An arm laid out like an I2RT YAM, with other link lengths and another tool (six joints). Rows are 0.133 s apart.
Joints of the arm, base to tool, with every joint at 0 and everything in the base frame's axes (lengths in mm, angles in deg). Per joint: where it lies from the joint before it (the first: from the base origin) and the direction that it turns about. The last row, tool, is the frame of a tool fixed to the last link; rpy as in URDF.
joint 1: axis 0 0 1 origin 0 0 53
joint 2: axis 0 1 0 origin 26.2 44.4 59.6
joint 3: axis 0 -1 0 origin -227 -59.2 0
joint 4: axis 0 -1 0 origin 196 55 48
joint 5: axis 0 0 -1 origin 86.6 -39.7 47.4
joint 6: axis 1 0 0 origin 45.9 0 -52.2
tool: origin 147 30 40 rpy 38.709 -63.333 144.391
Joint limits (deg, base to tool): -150..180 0..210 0..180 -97..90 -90..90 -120..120
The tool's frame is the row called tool.
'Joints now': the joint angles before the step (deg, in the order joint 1, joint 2, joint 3, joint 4, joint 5, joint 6). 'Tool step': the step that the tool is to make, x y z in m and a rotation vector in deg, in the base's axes. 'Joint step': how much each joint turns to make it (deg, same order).
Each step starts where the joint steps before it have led.
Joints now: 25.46 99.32 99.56 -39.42 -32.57 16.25
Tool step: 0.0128 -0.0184 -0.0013 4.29 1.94 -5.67
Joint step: -2.08 -3.74 -8.72 8.77 0.01 7.03
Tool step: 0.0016 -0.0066 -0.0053 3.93 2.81 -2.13
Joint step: -0.88 -2.05 -6.28 6.21 -1.63 5.50
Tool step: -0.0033 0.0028 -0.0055 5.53 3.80 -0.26
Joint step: 0.00 -1.17 -6.45 8.01 -3.26 7.03
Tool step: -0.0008 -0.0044 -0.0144 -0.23 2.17 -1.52
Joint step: 0.00 -0.74 -3.19 1.35 0.98 1.65
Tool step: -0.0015 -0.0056 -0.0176 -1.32 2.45 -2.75
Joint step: 0.63 -1.19 -3.29 0.45 2.99 1.95
